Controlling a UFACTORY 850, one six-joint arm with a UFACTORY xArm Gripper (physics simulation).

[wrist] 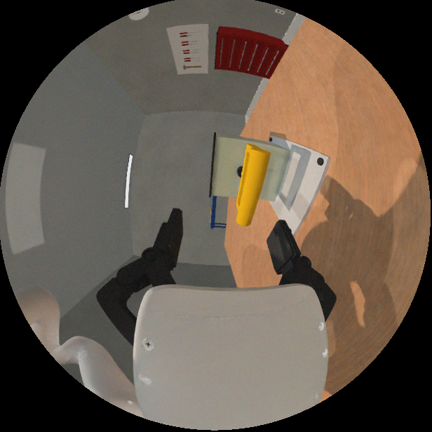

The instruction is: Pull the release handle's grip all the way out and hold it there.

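Observation:
The release handle's yellow grip (254, 182) is a long bar, slightly slanted, in front of a pale green panel (226, 165). A dark round part shows behind the grip's left edge. The panel stands on a light grey base plate (311, 175) with dark screws, on the wooden table. My gripper (229, 226) is open and empty, its two black fingers wide apart. The grip lies beyond the fingertips, nearer the right finger than the left in the view, and its lower end shows between them. How far the grip is from the fingertips is hard to tell.
The wooden table (370, 100) fills the right side, with arm shadows on it. A red slotted rack (249, 33) and a tool poster (200, 50) are at the top. A blue frame (214, 212) shows behind, left of the grip. Part of the pale arm shows at lower left.

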